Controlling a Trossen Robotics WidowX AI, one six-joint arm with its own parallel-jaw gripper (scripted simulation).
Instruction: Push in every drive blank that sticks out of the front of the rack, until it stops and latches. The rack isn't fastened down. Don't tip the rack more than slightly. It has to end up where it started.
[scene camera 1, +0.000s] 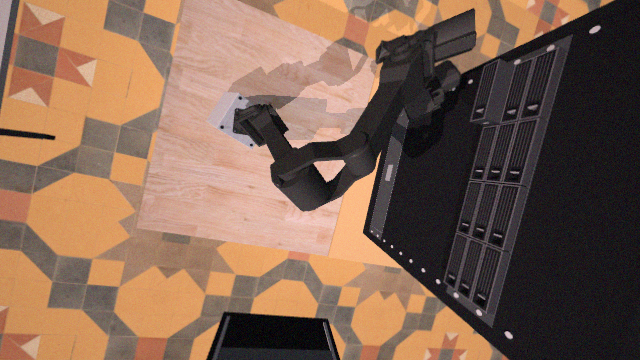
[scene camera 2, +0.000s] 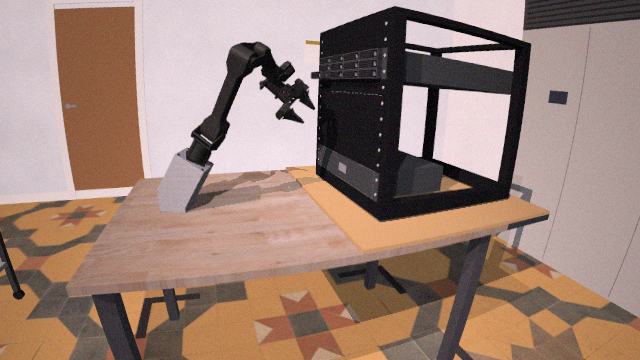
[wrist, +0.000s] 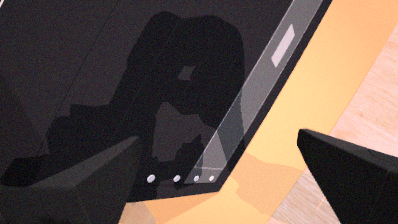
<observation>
In view: my gripper (scene camera 2: 309, 116), a drive blank (scene camera 1: 496, 77), a rack (scene camera 1: 564, 284) and an orange mat (scene camera 2: 369, 235).
The rack also shows in scene camera 2 (scene camera 2: 357, 152) and in the wrist view (wrist: 195, 88). My gripper also shows in the wrist view (wrist: 219, 140). The orange mat also shows in scene camera 1 (scene camera 1: 348, 242) and in the wrist view (wrist: 341, 52).
</observation>
